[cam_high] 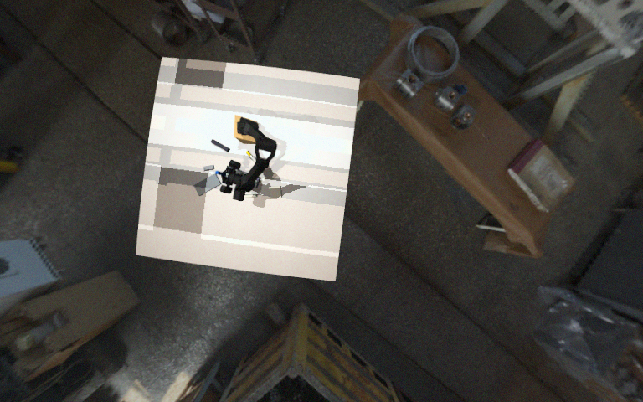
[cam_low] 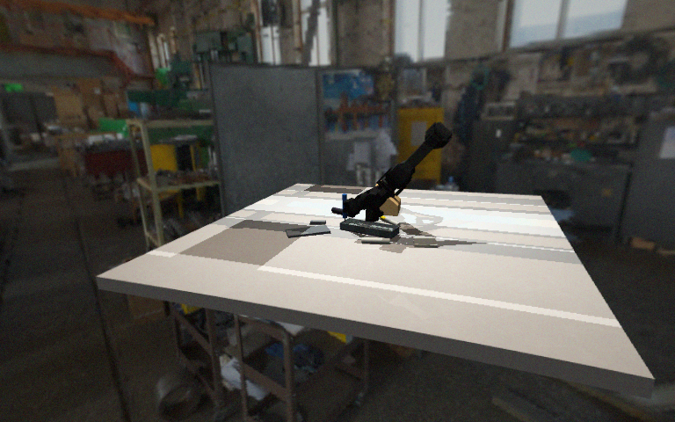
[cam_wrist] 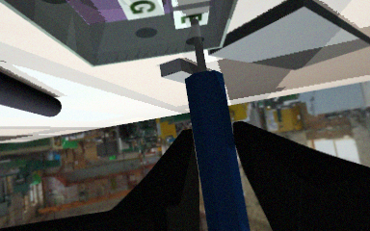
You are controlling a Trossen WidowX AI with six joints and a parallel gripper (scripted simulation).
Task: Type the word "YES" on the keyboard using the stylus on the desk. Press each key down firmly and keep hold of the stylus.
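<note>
Now: the small grey block 12 cm to the right of my gripper tip, 7 cm below it and 5 cm behind it. The rest, counted from my gripper tip: grey flat plate 13 cm to the right, 7 cm below, 5 cm ahead; yellow-tipped stylus 16 cm to the left, 10 cm behind, 6 cm below; blue pen 1 cm below.
</note>
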